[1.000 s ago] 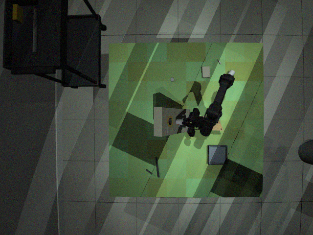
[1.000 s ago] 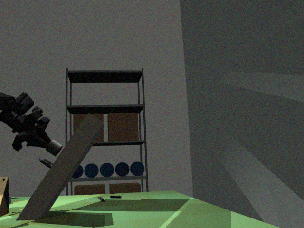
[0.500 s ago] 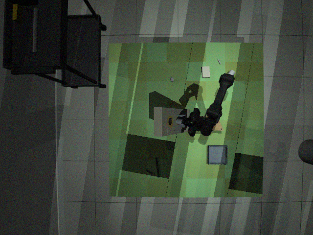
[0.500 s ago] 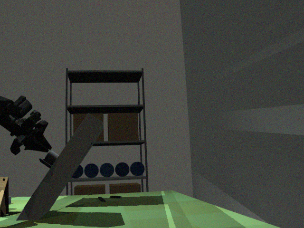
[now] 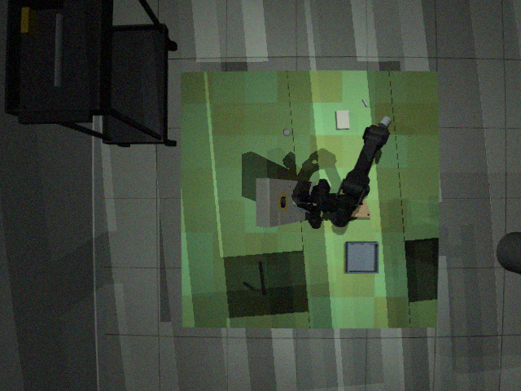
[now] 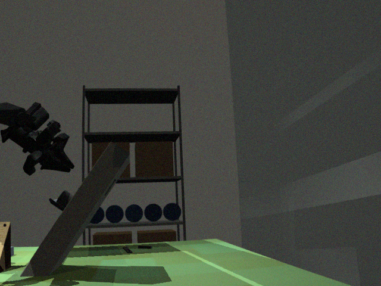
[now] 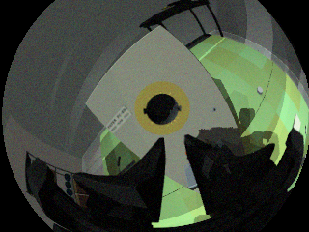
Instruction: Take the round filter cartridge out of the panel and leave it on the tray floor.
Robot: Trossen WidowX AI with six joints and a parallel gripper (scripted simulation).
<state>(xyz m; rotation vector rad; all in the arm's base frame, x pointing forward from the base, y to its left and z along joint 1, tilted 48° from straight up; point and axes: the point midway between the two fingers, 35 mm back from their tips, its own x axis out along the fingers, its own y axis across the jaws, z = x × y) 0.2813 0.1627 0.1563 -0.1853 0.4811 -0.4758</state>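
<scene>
My gripper tip is now 20 mm past the round filter cartridge and 90 mm above it. Round my gripper tip: white block 270 mm behind, 390 mm to the right, 270 mm below; then grey tray 340 mm behind, 290 mm to the left, 270 mm below; then grey service panel 30 mm ahead, 100 mm below.
</scene>
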